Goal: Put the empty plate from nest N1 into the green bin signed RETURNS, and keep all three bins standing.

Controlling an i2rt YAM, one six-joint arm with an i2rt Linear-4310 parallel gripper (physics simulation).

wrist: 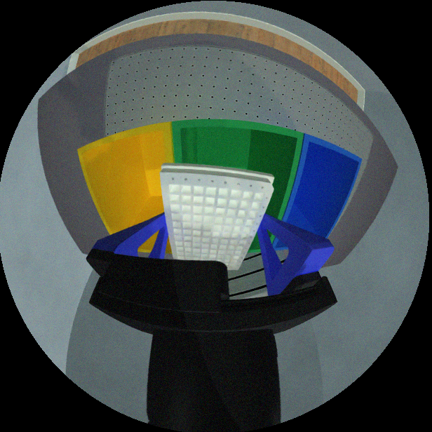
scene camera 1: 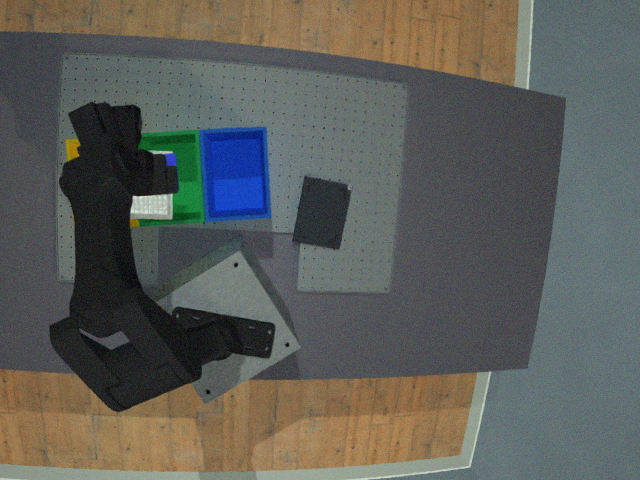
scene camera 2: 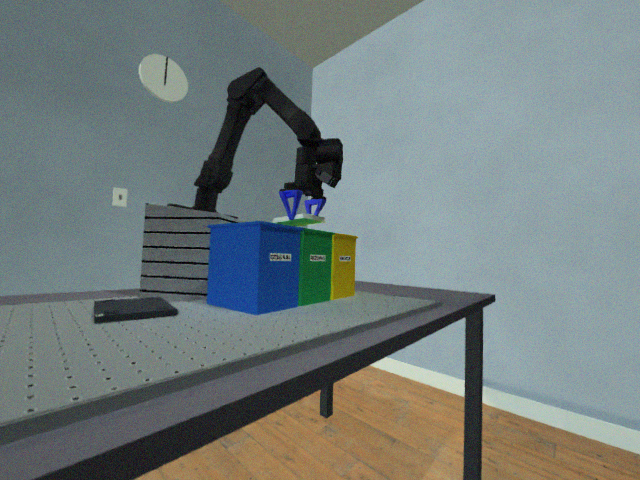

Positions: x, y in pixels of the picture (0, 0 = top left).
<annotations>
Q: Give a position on a blue bin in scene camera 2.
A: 253, 267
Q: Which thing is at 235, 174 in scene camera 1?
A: A blue bin.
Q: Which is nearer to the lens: the yellow bin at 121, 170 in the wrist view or the green bin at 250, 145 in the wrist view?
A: The yellow bin.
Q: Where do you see a blue bin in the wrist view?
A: At 325, 174
</annotations>
